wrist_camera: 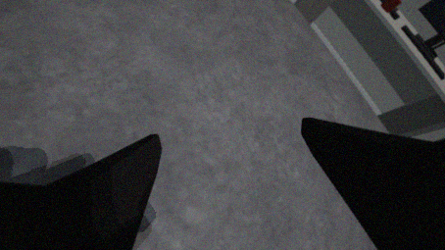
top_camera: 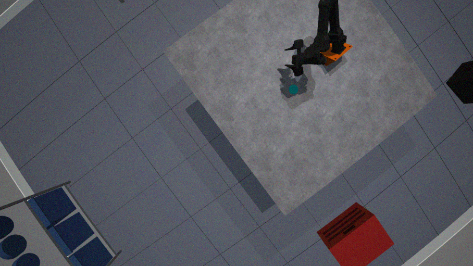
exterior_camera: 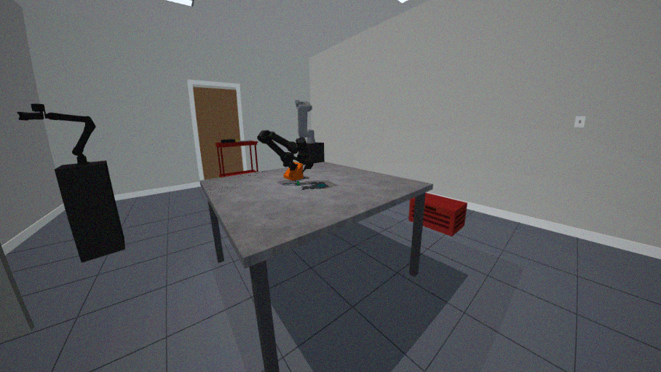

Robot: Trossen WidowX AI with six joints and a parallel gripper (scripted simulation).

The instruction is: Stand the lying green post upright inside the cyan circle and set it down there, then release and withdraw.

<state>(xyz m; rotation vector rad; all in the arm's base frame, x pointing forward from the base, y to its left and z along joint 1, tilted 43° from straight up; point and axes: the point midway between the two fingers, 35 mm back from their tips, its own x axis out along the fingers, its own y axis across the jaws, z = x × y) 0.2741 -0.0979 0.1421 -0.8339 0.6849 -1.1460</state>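
My gripper tip is now 120 mm above the green post, 90 mm past it and 80 mm to the right of it. The rest, counted from my gripper tip: cyan circle: 170 mm to the left, 130 mm below, 60 mm ahead.
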